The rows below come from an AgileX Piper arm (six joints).
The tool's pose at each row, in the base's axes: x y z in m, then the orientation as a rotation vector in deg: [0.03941, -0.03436, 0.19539, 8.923, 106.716, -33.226]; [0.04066, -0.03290, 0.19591, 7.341, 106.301, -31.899]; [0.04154, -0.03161, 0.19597, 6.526, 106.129, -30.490]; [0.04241, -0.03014, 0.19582, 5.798, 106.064, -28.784]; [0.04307, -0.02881, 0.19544, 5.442, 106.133, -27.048]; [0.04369, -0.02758, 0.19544, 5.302, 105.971, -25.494]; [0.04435, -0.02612, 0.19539, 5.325, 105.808, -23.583]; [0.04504, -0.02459, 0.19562, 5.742, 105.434, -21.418]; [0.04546, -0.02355, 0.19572, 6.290, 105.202, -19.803]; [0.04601, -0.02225, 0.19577, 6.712, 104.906, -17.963]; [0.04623, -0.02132, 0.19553, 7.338, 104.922, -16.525]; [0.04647, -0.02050, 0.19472, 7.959, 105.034, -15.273]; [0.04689, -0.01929, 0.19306, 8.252, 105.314, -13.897]
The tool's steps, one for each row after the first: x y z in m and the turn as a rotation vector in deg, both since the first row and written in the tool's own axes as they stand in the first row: [-0.00118, 0.00158, 0.00025, -1.593, -0.902, -0.269]; [-0.00178, 0.00302, 0.00039, -2.921, -1.381, -0.043]; [-0.00222, 0.00467, 0.00049, -4.432, -1.749, 0.369]; [-0.00234, 0.00620, 0.00053, -5.810, -1.888, 1.014]; [-0.00277, 0.00751, 0.00049, -6.926, -2.174, 1.755]; [-0.00322, 0.00904, 0.00039, -8.214, -2.431, 2.788]; [-0.00394, 0.01056, 0.00021, -9.460, -2.791, 4.260]; [-0.00437, 0.01160, 0.00006, -10.284, -2.944, 5.507]; [-0.00484, 0.01292, -0.00009, -11.319, -3.183, 6.800]; [-0.00486, 0.01389, -0.00027, -12.019, -3.047, 7.953]; [-0.00434, 0.01495, -0.00024, -12.606, -2.806, 8.984]; [-0.00319, 0.01668, -0.00001, -13.461, -2.477, 9.817]
